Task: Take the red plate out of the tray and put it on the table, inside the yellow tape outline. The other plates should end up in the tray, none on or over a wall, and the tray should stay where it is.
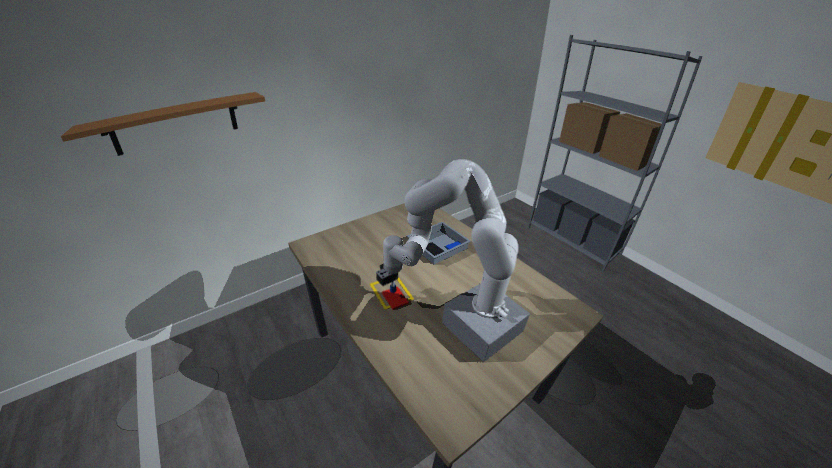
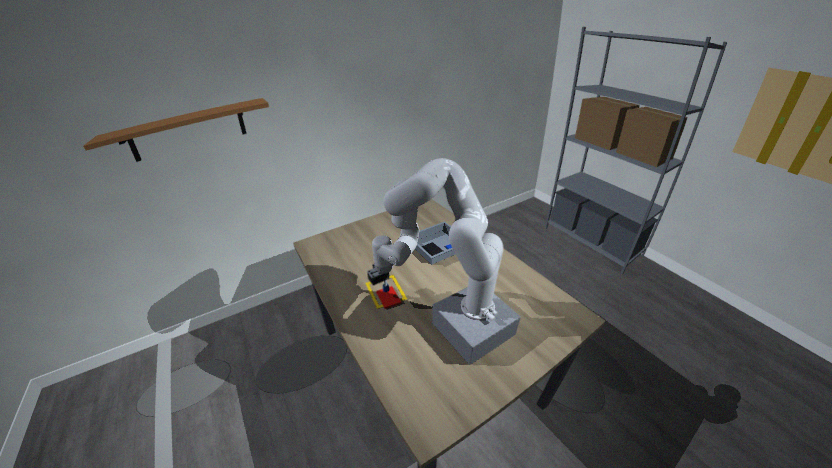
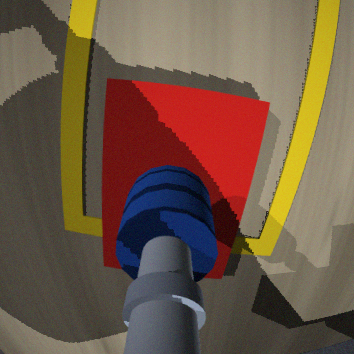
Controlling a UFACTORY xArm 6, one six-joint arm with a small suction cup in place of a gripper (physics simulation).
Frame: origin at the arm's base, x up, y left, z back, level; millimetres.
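Seen in the pictures: hand, its tool point: (image 1: 393,290) (image 2: 386,290) (image 3: 168,203); arm's base, origin of its link: (image 1: 488,305) (image 2: 477,307).
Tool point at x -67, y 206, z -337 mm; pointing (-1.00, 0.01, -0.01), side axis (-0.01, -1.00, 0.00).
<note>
Offsets run from my tool point to a thing's top centre. "spot": to the spot under its first point. Level surfaces: height alone.
The red plate {dx -30, dy -2, dz +12 mm} (image 1: 397,299) (image 2: 389,298) (image 3: 190,130) lies flat on the table. Most of it is inside the yellow tape outline {spot: dx -39, dy +47, dz -44 mm} (image 1: 378,295) (image 2: 371,294) (image 3: 73,125), but its end nearest the arm's base covers part of one tape side and sticks out past it. My blue suction cup (image 1: 393,289) (image 2: 385,288) (image 3: 167,200) is low over that end of the plate and hides part of it. It holds nothing; any small gap is hard to judge. The grey tray {dx +10, dy -400, dz -169 mm} (image 1: 450,253) (image 2: 439,258) holds a black plate {dx -28, dy -344, dz -141 mm} (image 1: 433,248) (image 2: 432,248) and a blue plate {dx -28, dy -462, dz -104 mm} (image 1: 453,245) (image 2: 448,246).
The grey base block (image 1: 485,331) (image 2: 474,331) carries the arm on the wooden table {dx -40 mm} (image 1: 442,395) (image 2: 430,401). The tray stands farther back, partly behind the arm. A shelf unit (image 1: 666,116) (image 2: 689,104) stands by the right wall. Arm shadows cross the table around the outline.
</note>
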